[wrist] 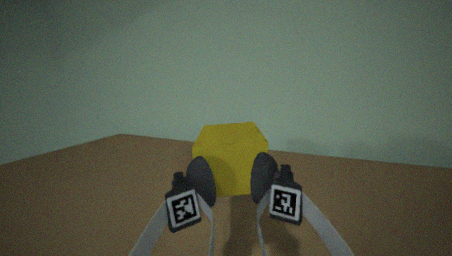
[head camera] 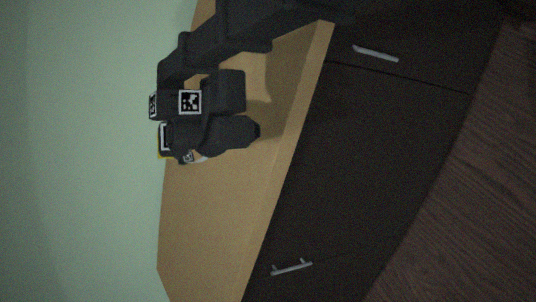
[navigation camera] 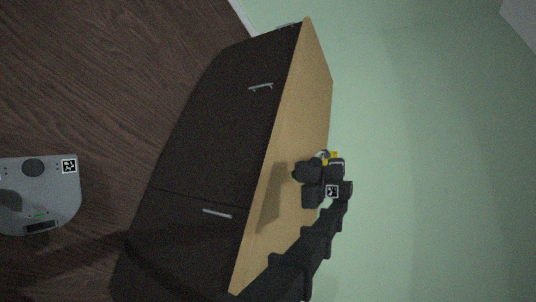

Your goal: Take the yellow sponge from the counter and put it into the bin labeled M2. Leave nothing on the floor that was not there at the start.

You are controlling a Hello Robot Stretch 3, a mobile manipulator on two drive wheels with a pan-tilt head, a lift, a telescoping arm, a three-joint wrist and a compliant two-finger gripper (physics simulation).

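Frame: origin at the robot's base, x ahead, y left, z up, level; centimetres.
Where they show: gripper, fingertip midpoint: (navigation camera: 326, 160); robot's base, origin of the base link: (navigation camera: 33, 166).
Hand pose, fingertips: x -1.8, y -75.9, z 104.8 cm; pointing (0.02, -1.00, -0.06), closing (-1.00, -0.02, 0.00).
Note:
Each offset is from my fingertips to the centre of the thing. "*": to the spot under its first point. Level surfaces: height alone.
The yellow sponge (wrist: 229, 155) is a small yellow block held between the two dark finger pads of my gripper (wrist: 231, 171). It hangs a little above the tan counter top (wrist: 87, 197), with its shadow on the counter below it. In the head view only a yellow sliver of the sponge (head camera: 161, 155) shows past the dark wrist, and my gripper (head camera: 187, 157) sits near the counter's wall edge. In the navigation view the sponge @[dy -4.6, dx +0.1, dz +0.2 cm] (navigation camera: 331, 154) peeks out beyond the gripper (navigation camera: 323, 155).
The counter @[dz -13.8 cm] (head camera: 209, 225) (navigation camera: 300, 107) stands against a pale green wall (wrist: 224, 53). Its dark cabinet front @[* dy +9.6, dx +7.8, dz -41.6 cm] (head camera: 356, 169) has metal handles (head camera: 290, 267). The telescoping arm (navigation camera: 313, 233) reaches over the counter. A grey object with a marker (navigation camera: 71, 185) stands on the wooden floor @[dz -104.9 cm] (navigation camera: 115, 65).

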